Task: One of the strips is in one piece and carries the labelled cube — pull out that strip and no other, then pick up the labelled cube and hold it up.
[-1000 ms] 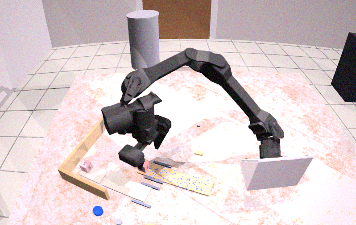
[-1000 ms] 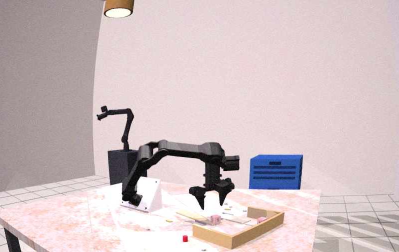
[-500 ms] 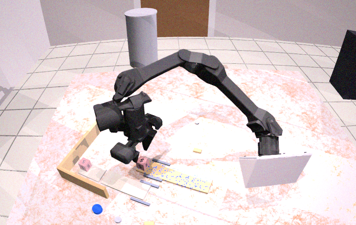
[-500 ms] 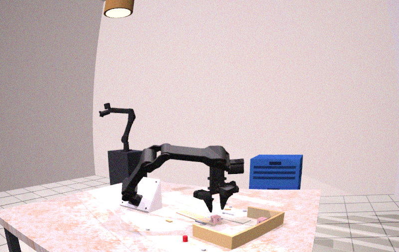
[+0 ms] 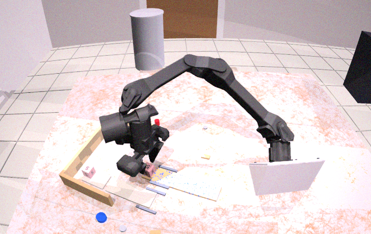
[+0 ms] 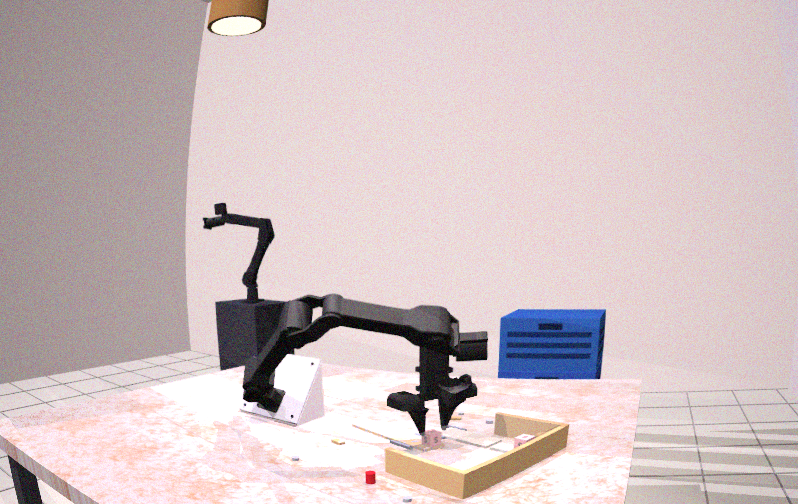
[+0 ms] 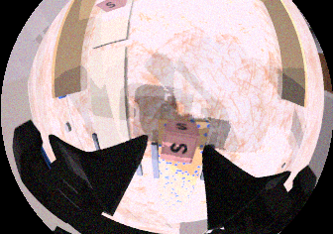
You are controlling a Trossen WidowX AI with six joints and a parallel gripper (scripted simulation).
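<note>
Right now my gripper tip is 50 mm short of the beige strip, 80 mm to the right of it and 30 mm above it. The rest, counted from my gripper tip: blue disc: 120 mm ahead, 170 mm to the left, 30 mm below; red cylinder: 10 mm behind, 240 mm to the right, 20 mm below; tan chip: 180 mm behind, 80 mm to the right, 30 mm below.
</note>
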